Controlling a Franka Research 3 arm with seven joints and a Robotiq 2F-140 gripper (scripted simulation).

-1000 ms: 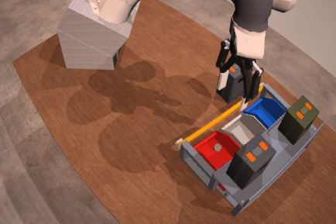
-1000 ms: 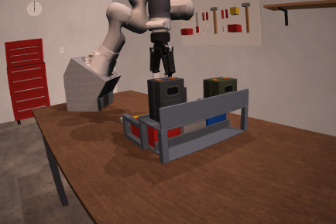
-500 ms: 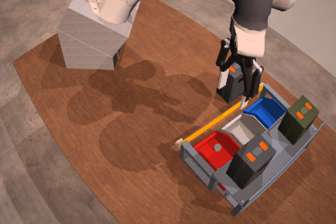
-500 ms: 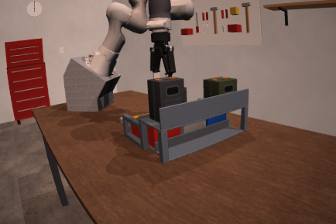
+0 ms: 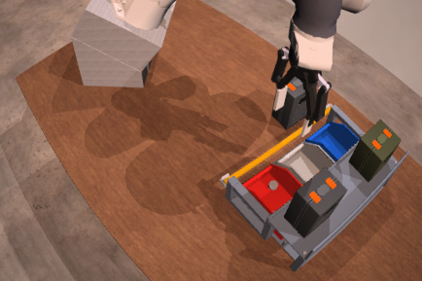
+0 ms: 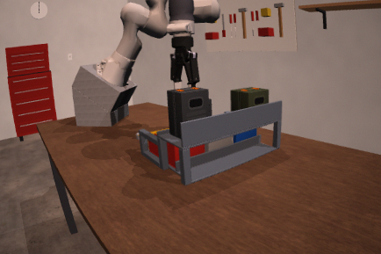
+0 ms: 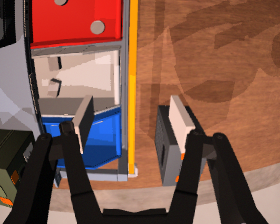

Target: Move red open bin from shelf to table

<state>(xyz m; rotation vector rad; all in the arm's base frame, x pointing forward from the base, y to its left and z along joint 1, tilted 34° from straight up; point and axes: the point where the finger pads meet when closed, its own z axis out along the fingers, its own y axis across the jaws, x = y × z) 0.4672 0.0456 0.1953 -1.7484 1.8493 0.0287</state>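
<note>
Now: the yellow bar 110 mm below my hand. From my hand the other things lie so: blue bin: 100 mm ahead, 120 mm to the left, 130 mm below; then red bin: 110 mm ahead, 110 mm to the right, 130 mm below; then white bin: 100 mm ahead, 10 mm to the left, 130 mm below.
</note>
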